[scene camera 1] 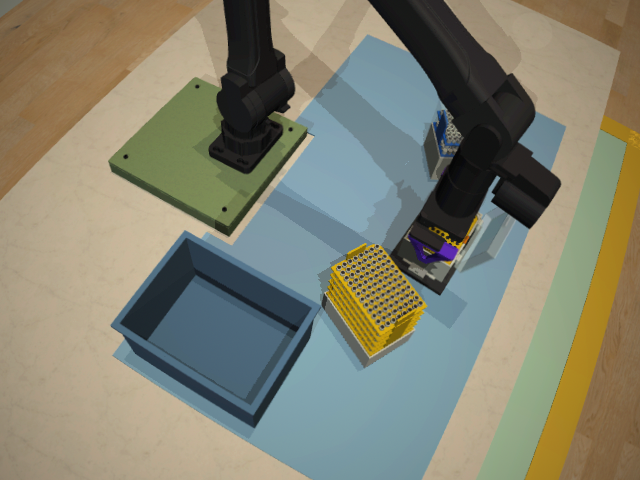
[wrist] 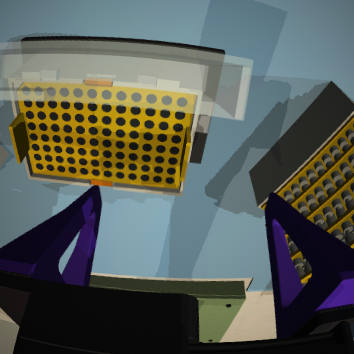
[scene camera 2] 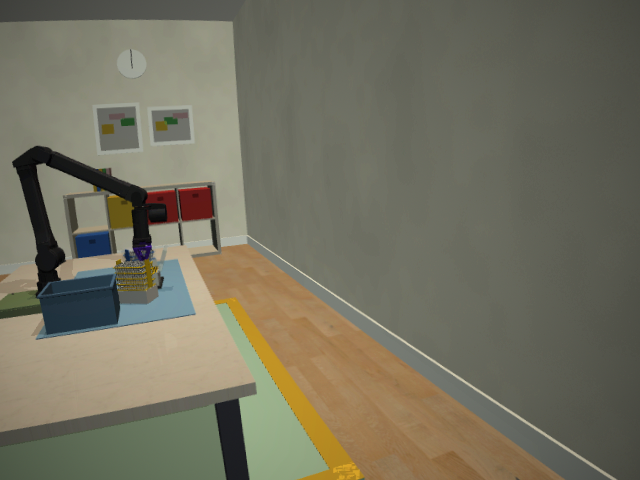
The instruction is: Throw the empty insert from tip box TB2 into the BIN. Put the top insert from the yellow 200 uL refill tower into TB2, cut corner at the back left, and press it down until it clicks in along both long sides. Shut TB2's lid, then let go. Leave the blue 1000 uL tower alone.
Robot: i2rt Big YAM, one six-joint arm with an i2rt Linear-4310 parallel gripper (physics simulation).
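TB2 [scene camera 1: 433,269] [wrist: 150,189] stands open, with the empty yellow insert [wrist: 105,135] inside and orange catches along both long sides. Its clear lid [scene camera 1: 493,237] [wrist: 232,92] stands open on the far side. My gripper [scene camera 1: 426,257] [scene camera 2: 142,257] [wrist: 184,197] is open and empty. In the wrist view one fingertip shows beside TB2's near long side, the other near the yellow tower. The yellow refill tower [scene camera 1: 379,289] [scene camera 2: 135,276] [wrist: 320,200] carries a stack of filled inserts. The BIN [scene camera 1: 191,384] [scene camera 2: 80,310] is empty. My arm partly hides TB2 in scene camera 1.
The blue tower [scene camera 1: 436,152] stands behind TB2, partly hidden by the arm. The green base plate [scene camera 1: 170,149] [scene camera 2: 15,304] [wrist: 225,310] lies under the arm's base. The yellow tower stands between the BIN and TB2, close to both, on the blue mat [scene camera 1: 382,408].
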